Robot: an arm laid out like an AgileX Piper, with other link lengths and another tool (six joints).
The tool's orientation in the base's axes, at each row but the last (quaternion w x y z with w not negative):
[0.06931 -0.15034 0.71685 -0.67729]
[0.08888 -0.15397 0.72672 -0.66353]
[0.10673 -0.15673 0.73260 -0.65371]
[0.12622 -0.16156 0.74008 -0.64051]
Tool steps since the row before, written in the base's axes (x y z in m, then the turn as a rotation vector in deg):
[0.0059 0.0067 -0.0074 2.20 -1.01 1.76]
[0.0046 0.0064 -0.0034 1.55 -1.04 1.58]
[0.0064 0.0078 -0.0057 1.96 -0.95 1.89]
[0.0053 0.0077 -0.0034 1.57 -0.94 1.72]
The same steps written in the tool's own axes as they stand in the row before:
[-0.0084 0.0069 -0.0040 -1.58 -2.05 1.50]
[-0.0068 0.0033 -0.0041 -0.98 -1.81 1.33]
[-0.0091 0.0058 -0.0042 -1.38 -2.14 1.35]
[-0.0080 0.0039 -0.0044 -1.03 -1.94 1.22]

